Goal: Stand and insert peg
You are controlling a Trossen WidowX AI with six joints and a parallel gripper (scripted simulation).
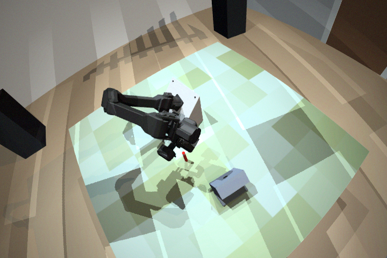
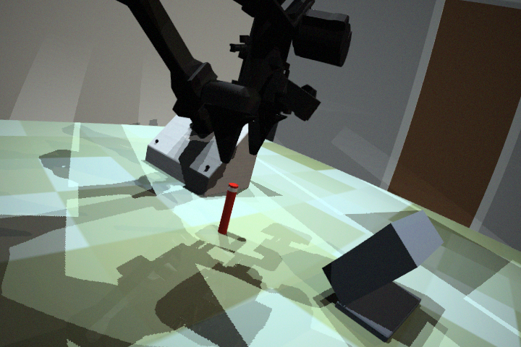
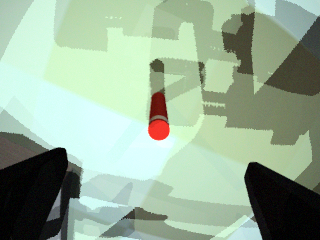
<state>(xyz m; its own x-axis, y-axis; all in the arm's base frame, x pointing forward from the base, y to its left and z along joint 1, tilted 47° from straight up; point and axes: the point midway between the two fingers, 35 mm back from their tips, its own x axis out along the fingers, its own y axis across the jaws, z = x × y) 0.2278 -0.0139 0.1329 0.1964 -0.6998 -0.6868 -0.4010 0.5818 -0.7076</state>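
The peg lies 60 mm below my gripper tip. Also, from my gripper tip: sloped panel (220 mm ahead, 90 mm to the left, 50 mm below); then flat foot (240 mm ahead, 120 mm below, 90 mm to the left).
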